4 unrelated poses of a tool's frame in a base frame.
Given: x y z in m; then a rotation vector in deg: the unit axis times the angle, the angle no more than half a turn.
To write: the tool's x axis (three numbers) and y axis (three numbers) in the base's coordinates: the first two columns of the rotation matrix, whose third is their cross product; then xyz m. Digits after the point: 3 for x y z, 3 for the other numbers.
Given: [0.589 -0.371 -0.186 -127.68 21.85 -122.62]
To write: [0.025 -0.195 0.981 -0.156 -0.970 -0.189 0.589 -0.371 -0.186]
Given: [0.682 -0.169 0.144 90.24 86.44 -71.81]
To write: [-0.101 0.388 -0.916 0.972 -0.159 -0.174 0.682 -0.169 0.144]
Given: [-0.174 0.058 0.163 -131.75 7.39 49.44]
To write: [0.776 0.134 -0.616 -0.308 -0.771 -0.557 -0.174 0.058 0.163]
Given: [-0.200 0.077 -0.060 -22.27 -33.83 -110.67]
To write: [-0.415 -0.751 0.514 0.910 -0.346 0.228 -0.200 0.077 -0.060]
